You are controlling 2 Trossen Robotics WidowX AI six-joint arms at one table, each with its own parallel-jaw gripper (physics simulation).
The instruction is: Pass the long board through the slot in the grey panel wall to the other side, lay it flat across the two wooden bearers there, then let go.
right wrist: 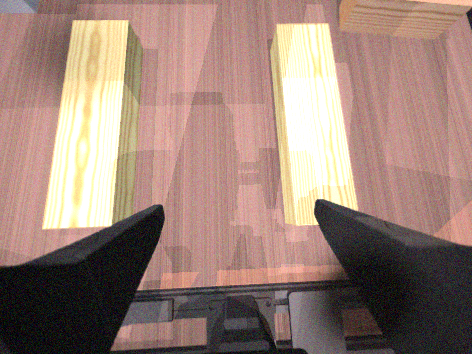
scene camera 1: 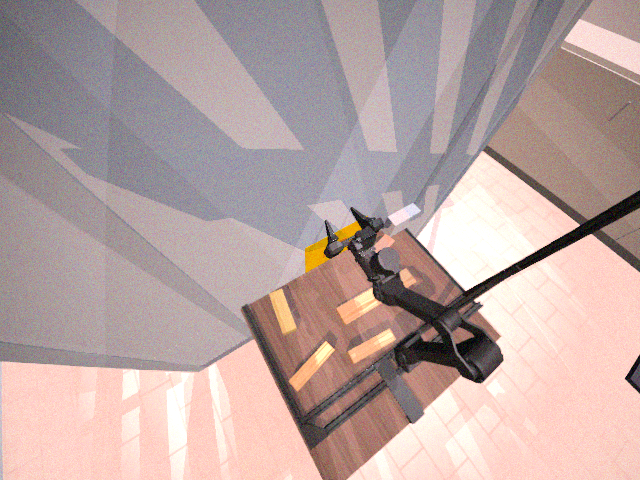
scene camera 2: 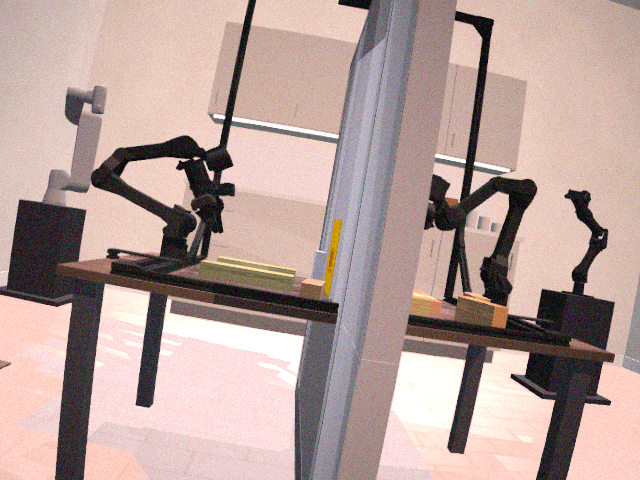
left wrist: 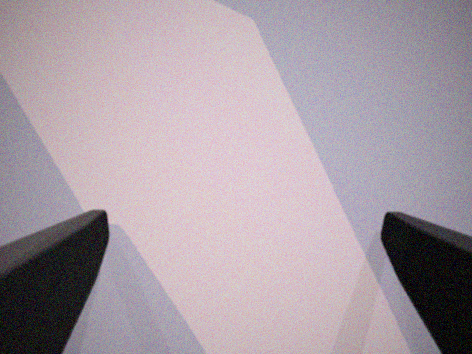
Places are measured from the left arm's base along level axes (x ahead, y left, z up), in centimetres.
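Where they show: left gripper, fingertip midpoint: [scene camera 1: 338, 213] [left wrist: 248, 224]; right gripper, fingertip midpoint: [right wrist: 240, 208] [scene camera 2: 219, 233]; left arm's base at its link origin: [scene camera 1: 403, 357]; right arm's base at its link origin: [right wrist: 241, 335] [scene camera 2: 171, 259].
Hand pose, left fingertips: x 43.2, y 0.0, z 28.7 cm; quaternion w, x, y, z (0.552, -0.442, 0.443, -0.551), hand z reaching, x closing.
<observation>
Each offset is from my left fingertips to the top centre of the thing. "pt": to the spot under its first point.
The grey panel wall [scene camera 1: 206, 170] [scene camera 2: 361, 206] divides the table; its yellow plate @(pt dx +0.0, dy +7.4, dz -21.2 cm) [scene camera 1: 315, 257] [scene camera 2: 334, 253] stands near table height, and the slot is not clear in these views. A pale board @(dx -22.2, dy -6.0, dz -27.4 cm) [scene camera 1: 356, 305], apparently the long board, lies flat on the table, partly hidden under the left arm. My left gripper [scene camera 1: 340, 215] [left wrist: 248, 224] is open and empty, above the table and facing the wall. Across the wall, two parallel wooden bearers lie on the table, one bearer @(dx +25.8, dy -15.1, dz -26.8 cm) [right wrist: 87, 125] at left and another bearer @(dx +26.4, dy +8.8, dz -26.8 cm) [right wrist: 312, 120] at right. My right gripper [scene camera 2: 216, 229] [right wrist: 240, 208] is open, empty and above them, pointing down.
Loose wooden blocks @(dx -9.3, dy +26.3, dz -25.6 cm) [scene camera 1: 282, 311] @(dx -29.0, dy +26.4, dz -24.3 cm) [scene camera 1: 311, 365] @(dx -34.5, dy +7.3, dz -24.3 cm) [scene camera 1: 371, 346] lie around the board. A wooden block @(dx +10.0, dy +23.3, dz -26.2 cm) [scene camera 2: 312, 289] [right wrist: 400, 17] lies beyond the bearers near the wall. A small white block [scene camera 1: 404, 214] [scene camera 2: 319, 263] shows by the wall. Dark rails [scene camera 2: 149, 266] run along the table.
</observation>
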